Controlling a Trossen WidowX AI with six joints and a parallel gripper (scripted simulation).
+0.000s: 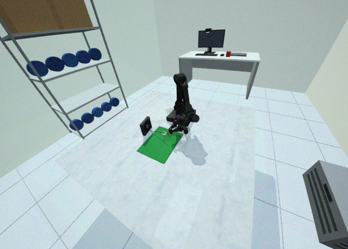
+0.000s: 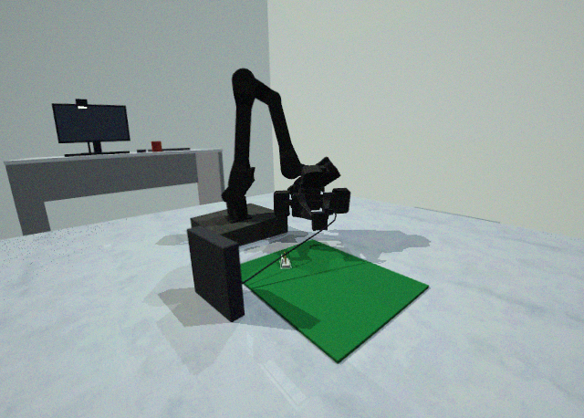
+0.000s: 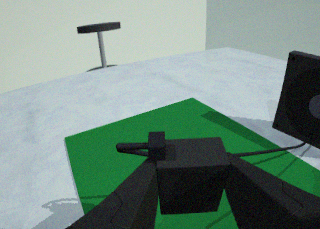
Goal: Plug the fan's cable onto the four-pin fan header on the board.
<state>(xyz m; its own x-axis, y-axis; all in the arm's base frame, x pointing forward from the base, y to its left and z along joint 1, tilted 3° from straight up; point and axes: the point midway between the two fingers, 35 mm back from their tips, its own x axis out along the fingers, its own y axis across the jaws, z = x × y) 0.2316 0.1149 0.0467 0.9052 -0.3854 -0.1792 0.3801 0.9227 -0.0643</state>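
Right now the black plug is 10 mm below my gripper tip. The rest, counted from my gripper tip: green board (70 mm ahead, 50 mm to the right, 110 mm below); white four-pin header (10 mm behind, 80 mm to the right, 100 mm below); black fan (40 mm ahead, 230 mm to the right, 40 mm below).
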